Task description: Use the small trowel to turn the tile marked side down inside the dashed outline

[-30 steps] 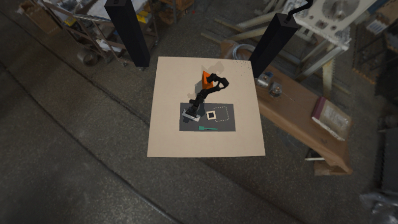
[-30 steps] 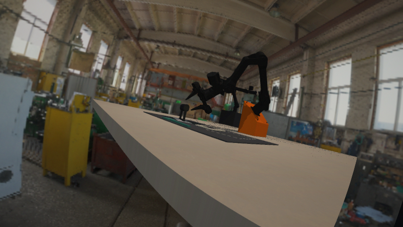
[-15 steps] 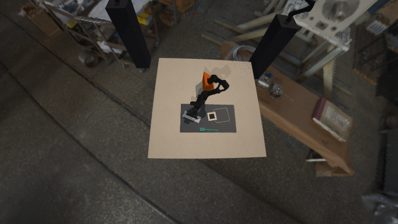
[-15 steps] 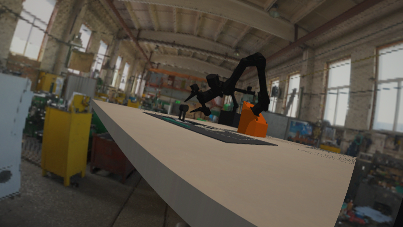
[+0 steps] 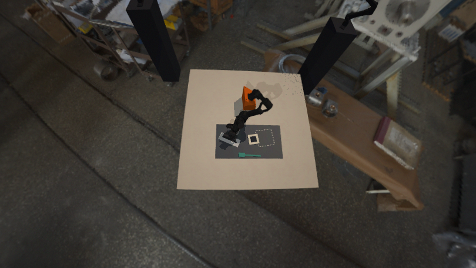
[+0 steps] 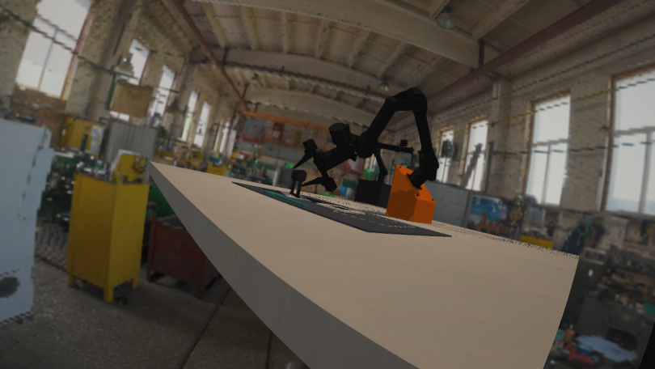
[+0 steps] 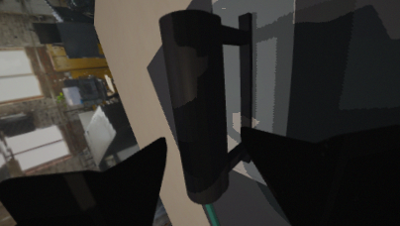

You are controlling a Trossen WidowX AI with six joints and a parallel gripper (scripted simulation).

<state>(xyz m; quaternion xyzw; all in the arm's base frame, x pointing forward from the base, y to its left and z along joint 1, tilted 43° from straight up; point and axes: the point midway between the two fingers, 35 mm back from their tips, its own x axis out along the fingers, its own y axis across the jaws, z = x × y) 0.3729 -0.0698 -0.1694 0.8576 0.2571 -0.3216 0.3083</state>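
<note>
My gripper tip is now 18 cm to the right of the dark mat and 8 cm above it. Also, from my gripper tip: tile 22 cm to the left, 6 cm below, 2 cm behind.
</note>
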